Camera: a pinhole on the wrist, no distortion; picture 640 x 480 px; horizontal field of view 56.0 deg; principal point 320.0 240.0 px. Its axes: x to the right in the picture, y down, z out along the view. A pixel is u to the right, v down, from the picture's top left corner.
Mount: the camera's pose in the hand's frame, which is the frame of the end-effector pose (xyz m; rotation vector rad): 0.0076 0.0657 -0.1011 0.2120 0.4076 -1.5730
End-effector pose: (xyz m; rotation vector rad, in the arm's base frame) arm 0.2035 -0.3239 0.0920 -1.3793 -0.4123 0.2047
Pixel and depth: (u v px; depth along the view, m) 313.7 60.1 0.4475
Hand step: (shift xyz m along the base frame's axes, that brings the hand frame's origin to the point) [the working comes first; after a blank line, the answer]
In the camera's frame: -0.0047 -0.1338 0.4475

-0.2075 0.2503 0.1312
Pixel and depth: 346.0 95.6 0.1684
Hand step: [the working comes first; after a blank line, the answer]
In the camera's frame: 0.0073 -0.0404 0.1684

-0.0349 0.0442 0.0107
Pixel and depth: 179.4 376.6 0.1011
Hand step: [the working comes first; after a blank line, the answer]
In the camera's frame: -0.0236 0.0229 0.1011

0.0451 0.0233 -0.0408
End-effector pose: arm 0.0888 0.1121 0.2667 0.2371 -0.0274 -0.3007
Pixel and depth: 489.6 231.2 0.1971
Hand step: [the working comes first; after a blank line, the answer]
In the camera's frame: 0.0555 -0.0029 0.1971

0.0022 -0.0775 0.0424
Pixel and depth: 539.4 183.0 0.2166
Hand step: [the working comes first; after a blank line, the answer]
In the camera's frame: 0.0790 -0.0205 0.2166

-0.0226 -0.1021 0.0465
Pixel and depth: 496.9 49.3 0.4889
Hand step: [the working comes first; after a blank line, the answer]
In the camera's frame: 0.1437 -0.1549 0.4889

-0.1856 -0.2781 0.2437
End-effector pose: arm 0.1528 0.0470 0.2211 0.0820 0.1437 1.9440
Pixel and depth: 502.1 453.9 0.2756
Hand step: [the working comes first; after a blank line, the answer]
In the camera's frame: 0.0834 0.0980 0.2756

0.0727 0.1724 0.0884
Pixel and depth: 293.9 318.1 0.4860
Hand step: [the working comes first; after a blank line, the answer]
In the camera's frame: -0.0211 0.0631 0.4860

0.0899 0.1765 0.3252
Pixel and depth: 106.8 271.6 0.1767
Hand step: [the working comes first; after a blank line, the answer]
In the camera's frame: -0.0626 0.0093 0.1767

-0.0556 0.0224 0.0899
